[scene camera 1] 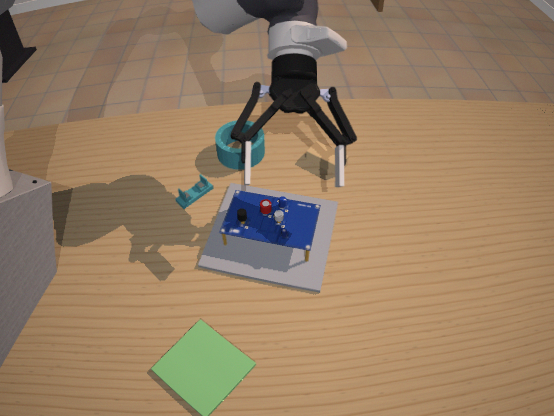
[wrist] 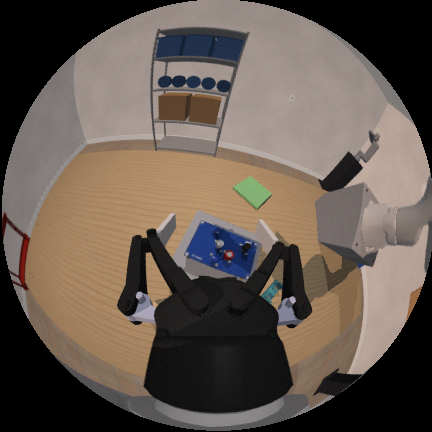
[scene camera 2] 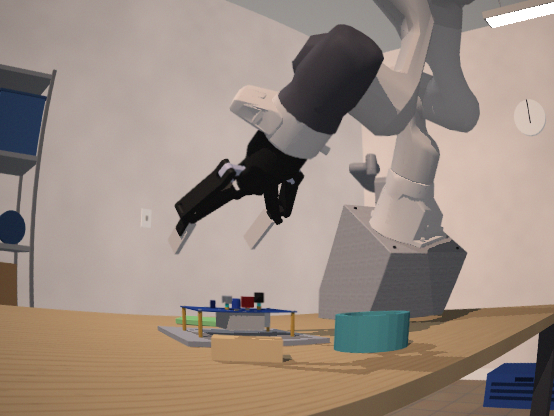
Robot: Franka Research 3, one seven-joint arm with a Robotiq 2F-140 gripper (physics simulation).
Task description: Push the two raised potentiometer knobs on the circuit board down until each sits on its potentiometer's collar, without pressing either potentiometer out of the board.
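Observation:
The blue circuit board (scene camera 1: pixel 305 225) (scene camera 2: pixel 280 311) (wrist: pixel 200 245) stands on brass posts over a grey plate (scene camera 1: pixel 306 278) (scene camera 2: pixel 186 339). The black knob (scene camera 1: pixel 242 215) (scene camera 2: pixel 259 297) (wrist: pixel 246 247) and the white-grey knob (scene camera 1: pixel 279 216) (scene camera 2: pixel 227 299) (wrist: pixel 220 243) stand raised, with a short stretch of shaft showing under each in scene camera 2. A red knob (scene camera 1: pixel 265 206) (scene camera 2: pixel 247 301) (wrist: pixel 228 255) sits lower between them. A blue part (scene camera 1: pixel 282 202) (scene camera 2: pixel 236 303) stands near the red knob. My gripper (scene camera 1: pixel 294 184) (scene camera 2: pixel 214 249) (wrist: pixel 216 223) is wide open and empty, above the board and touching nothing.
A teal ring-shaped container (scene camera 1: pixel 240 161) (scene camera 2: pixel 372 332) stands beyond the plate in scene camera 1. A small teal bracket (scene camera 1: pixel 195 193) (wrist: pixel 271 291) lies beside the plate. A tan block (scene camera 2: pixel 247 349) stands near the plate. A green square (scene camera 1: pixel 202 367) (wrist: pixel 252 192) lies farther off.

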